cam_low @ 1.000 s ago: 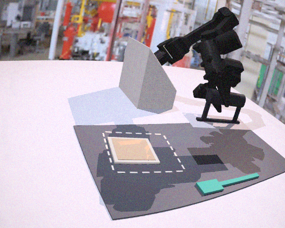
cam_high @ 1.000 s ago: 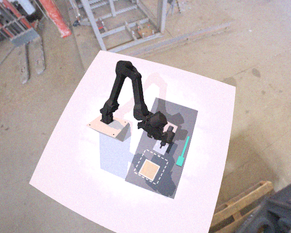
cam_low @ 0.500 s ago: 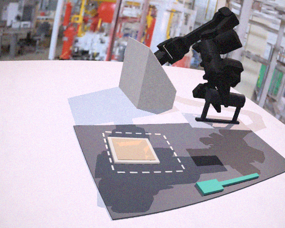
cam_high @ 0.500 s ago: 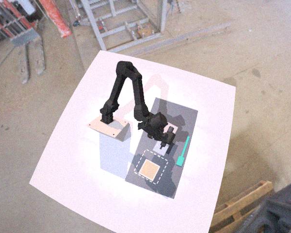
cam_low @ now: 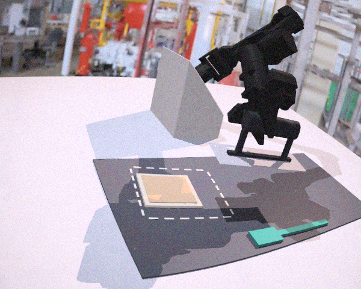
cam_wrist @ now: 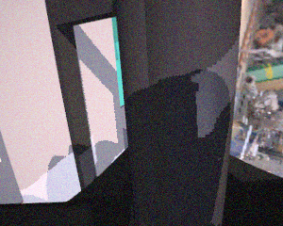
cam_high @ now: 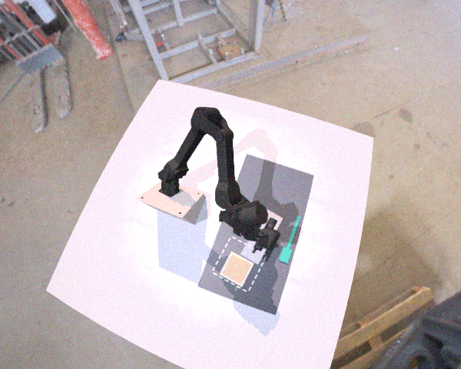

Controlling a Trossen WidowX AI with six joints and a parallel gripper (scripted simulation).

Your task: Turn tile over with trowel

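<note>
Right now my gripper tip is 10 cm short of the teal trowel, 5 cm to the right of it and 14 cm above it. Round my gripper tip: grey mat 4 cm behind, 6 cm to the left, 16 cm below; then tile 6 cm behind, 14 cm to the right, 14 cm below.
</note>
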